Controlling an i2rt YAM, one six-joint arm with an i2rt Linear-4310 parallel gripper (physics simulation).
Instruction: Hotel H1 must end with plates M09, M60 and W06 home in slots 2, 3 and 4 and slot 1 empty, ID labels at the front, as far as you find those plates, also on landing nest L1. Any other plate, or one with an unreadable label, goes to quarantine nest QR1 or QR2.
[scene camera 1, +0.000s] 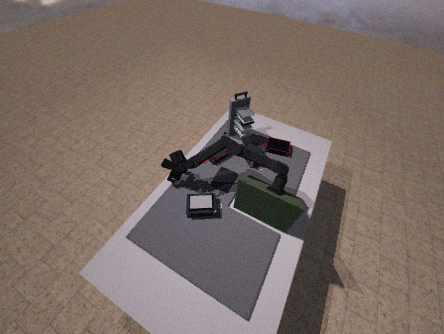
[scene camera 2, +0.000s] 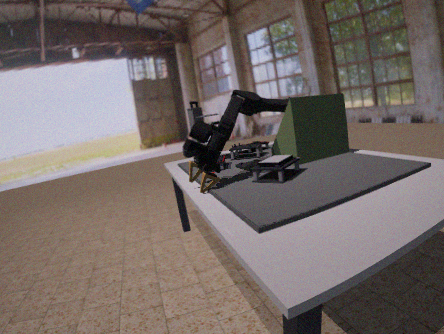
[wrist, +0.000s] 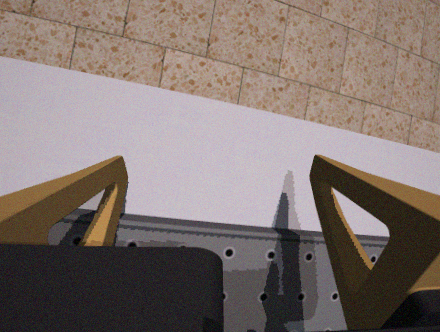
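Pixels of known places: gripper, between the fingertips: (scene camera 2: 196, 187) (wrist: 218, 165); arm's base, origin of its link: (scene camera 1: 275, 190) (scene camera 2: 310, 122).
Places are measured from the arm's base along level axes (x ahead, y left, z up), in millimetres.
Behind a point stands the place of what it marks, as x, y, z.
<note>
The hotel (scene camera 1: 233, 116) (scene camera 2: 194, 113) @(502, -345, 124) is an upright grey stand with a top handle at the far end of the table. Several pale plates (scene camera 1: 245, 119) @(405, -338, 61) show in it in the first scene view; their slots and labels are too small to read. A white plate (scene camera 1: 201, 202) @(305, 256, -92) (scene camera 2: 276, 159) @(315, 269, -92) lies flat on a dark raised nest (scene camera 1: 202, 213) @(277, 284, -149) (scene camera 2: 281, 176) @(334, 342, -135) on the mat. Two red-outlined nests (scene camera 1: 278, 146) @(154, -434, -116) (scene camera 1: 219, 156) @(435, -95, -116) are farther back; no plate is discernible on them. Which nest is L1, QR1 or QR2 cannot be read. My gripper (scene camera 1: 174, 183) (scene camera 2: 197, 186) @(599, 181, -153) (wrist: 218, 165) @(599, 181, -153) is open and empty above the table's long edge.
A tall green block (scene camera 1: 267, 202) @(2, 118, 46) (scene camera 2: 321, 125) @(14, 120, -13) stands beside the arm's base. A dark flat square (scene camera 1: 225, 178) @(309, 12, -144) lies between it and the red-outlined nests. The grey mat (scene camera 1: 200, 260) @(132, 479, -156) (scene camera 2: 325, 192) @(284, 524, -156) covers much of the white table (scene camera 1: 107, 272) @(454, 779, -169) (scene camera 2: 300, 265) @(498, 776, -169) (wrist: 200, 130) @(615, 192, -169). Floor tiles show beyond the table edge.
</note>
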